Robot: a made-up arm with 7 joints.
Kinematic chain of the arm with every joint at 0, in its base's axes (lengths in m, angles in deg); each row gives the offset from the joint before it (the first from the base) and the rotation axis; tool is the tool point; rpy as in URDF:
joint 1: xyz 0.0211 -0.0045 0.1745 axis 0 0.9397 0.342
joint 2: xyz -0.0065 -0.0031 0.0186 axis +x
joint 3: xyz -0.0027 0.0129 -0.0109 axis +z
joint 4: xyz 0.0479 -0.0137 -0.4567 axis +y
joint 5: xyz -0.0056 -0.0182 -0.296 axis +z
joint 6: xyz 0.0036 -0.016 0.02 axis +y
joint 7: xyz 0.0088 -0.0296 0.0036 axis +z
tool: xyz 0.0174 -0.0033 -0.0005 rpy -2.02 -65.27 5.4
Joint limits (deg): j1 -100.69..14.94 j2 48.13..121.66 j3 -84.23..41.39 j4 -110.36..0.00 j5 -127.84..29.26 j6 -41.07..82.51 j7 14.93..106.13
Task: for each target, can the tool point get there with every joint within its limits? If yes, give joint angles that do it. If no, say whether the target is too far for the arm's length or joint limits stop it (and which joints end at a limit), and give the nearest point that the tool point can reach.
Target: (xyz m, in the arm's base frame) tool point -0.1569 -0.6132 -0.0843
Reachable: no: joint limits stop it (at a limit: joint 1, joint 2, joint 3, joint 4, joint 5, joint 7) | nearest point -0.1255 0.0269 -0.2374 | short by 0.659 m
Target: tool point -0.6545 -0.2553 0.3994
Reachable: no: joint limits stop it (at a limit: joint 1, joint 2, joint 3, joint 4, joint 5) | nearest point -0.2842 0.1997 0.4791 | short by 0.592 m
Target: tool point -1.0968 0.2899 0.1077
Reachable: no: too far | nearest point -0.3673 0.3180 0.5001 | short by 0.829 m
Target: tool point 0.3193 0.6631 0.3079
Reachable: yes | joints -69.60 95.09 -58.52 -19.03 -16.71 27.71 53.34
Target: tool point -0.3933 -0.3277 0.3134
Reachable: no: joint limits stop it (at a limit: joint 1, joint 2, joint 3, joint 4, joint 5, joint 7) | nearest point -0.2784 0.1985 0.4717 | short by 0.561 m
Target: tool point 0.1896 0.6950 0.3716
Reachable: yes | joints -67.65 100.33 -42.11 -12.53 -93.42 9.99 88.60
